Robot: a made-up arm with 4 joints. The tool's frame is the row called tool.
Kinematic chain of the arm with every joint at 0, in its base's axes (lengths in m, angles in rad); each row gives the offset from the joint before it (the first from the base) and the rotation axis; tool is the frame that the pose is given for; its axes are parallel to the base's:
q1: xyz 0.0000 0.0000 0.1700 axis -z
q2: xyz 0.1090 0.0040 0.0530 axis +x
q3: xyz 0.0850 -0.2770 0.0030 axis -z
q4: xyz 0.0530 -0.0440 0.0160 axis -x
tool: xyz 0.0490 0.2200 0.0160
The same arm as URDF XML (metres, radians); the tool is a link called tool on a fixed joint. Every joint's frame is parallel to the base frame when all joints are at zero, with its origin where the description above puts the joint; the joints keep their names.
<robot name="arm">
<joint name="tool_fixed" type="fixed"><parent link="link4"/><child link="tool"/><origin xyz="0.049 0.22 0.016" rpy="0 0 0"/></joint>
<joint name="q4" type="continuous"><parent link="link3"/><child link="link4"/><origin xyz="0.053 -0.044 0.016" rpy="0 0 0"/><axis xyz="-1 0 0"/></joint>
<joint name="q3" type="continuous"><parent link="link2"/><child link="link3"/><origin xyz="0.085 -0.277 0.003" rpy="0 0 0"/><axis xyz="0 0 -1"/></joint>
<joint name="q2" type="continuous"><parent link="link1"/><child link="link2"/><origin xyz="0.109 0.004 0.053" rpy="0 0 0"/><axis xyz="1 0 0"/></joint>
<joint name="q1" type="continuous"><parent link="base_link"/><child link="link1"/><origin xyz="0 0 0.17" rpy="0 0 0"/><axis xyz="0 0 -1"/></joint>
<link name="base_link"/>
<link name="link1"/>
<link name="link2"/>
<link name="link3"/>
<link name="link4"/>
<link name="tool"/>
</robot>

